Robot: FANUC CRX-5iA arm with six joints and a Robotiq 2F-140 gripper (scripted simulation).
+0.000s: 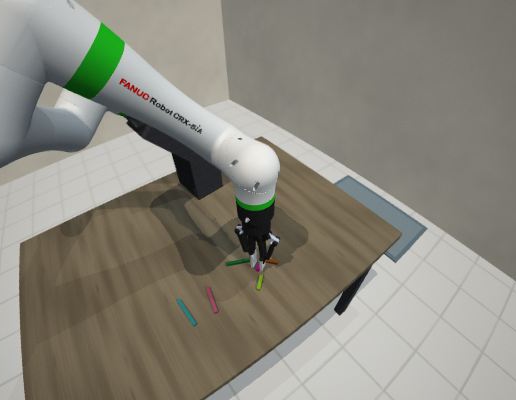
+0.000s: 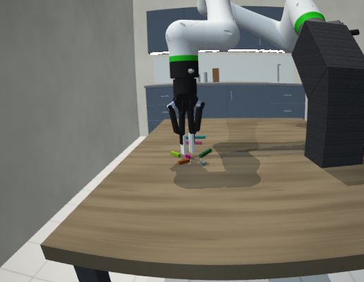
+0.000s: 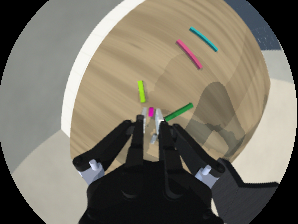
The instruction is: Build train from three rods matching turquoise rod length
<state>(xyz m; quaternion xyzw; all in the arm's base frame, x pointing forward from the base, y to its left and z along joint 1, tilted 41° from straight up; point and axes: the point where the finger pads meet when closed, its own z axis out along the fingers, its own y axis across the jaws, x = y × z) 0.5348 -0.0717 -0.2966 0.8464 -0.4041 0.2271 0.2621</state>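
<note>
The magenta rod lies 5 cm below my hand. Also, from my hand: green rod: 5 cm to the right, 5 cm below, 5 cm behind; lime rod: 5 cm below, 5 cm ahead, 2 cm to the right; orange rod: 5 cm to the left, 5 cm below.
</note>
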